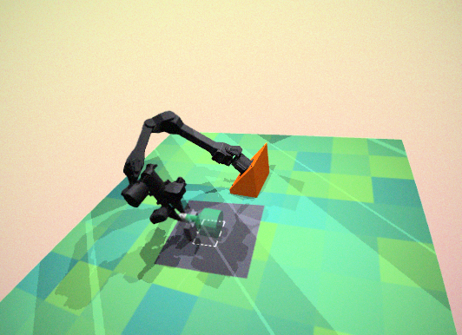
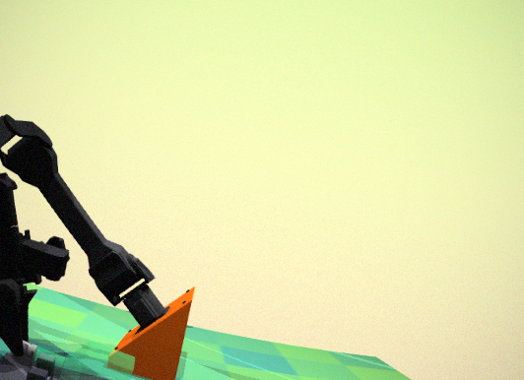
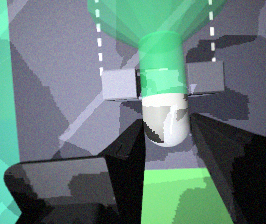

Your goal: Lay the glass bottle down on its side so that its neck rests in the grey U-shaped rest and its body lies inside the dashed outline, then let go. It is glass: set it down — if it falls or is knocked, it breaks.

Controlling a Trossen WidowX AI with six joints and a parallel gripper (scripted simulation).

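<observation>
My gripper tip is 1 cm past the glass bottle, 5 cm to the right of it and 1 cm above it. From my gripper tip the other things lie so: grey mat (2 cm behind, 10 cm to the left, 7 cm below).
</observation>
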